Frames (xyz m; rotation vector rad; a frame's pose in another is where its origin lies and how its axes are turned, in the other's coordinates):
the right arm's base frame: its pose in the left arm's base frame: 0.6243 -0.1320 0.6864 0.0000 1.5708 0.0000
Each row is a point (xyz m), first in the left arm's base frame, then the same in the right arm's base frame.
Working: the left arm's base frame: its pose in the right arm's base frame: 0.6864 0.1320 -0.6243 0.0000 -1.5708 0.0000

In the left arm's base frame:
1: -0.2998 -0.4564 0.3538
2: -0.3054 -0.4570 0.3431
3: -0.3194 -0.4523 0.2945
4: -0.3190 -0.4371 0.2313
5: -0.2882 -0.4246 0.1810
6: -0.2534 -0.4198 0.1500
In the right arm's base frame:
1: 0.3326 -0.3244 -0.9241
2: 0.3433 -0.3250 -0.9297
3: 0.3919 -0.3203 -0.9437
4: 0.4551 -0.3051 -0.9433
5: 0.5054 -0.2926 -0.9125
6: 0.5364 -0.2878 -0.8777

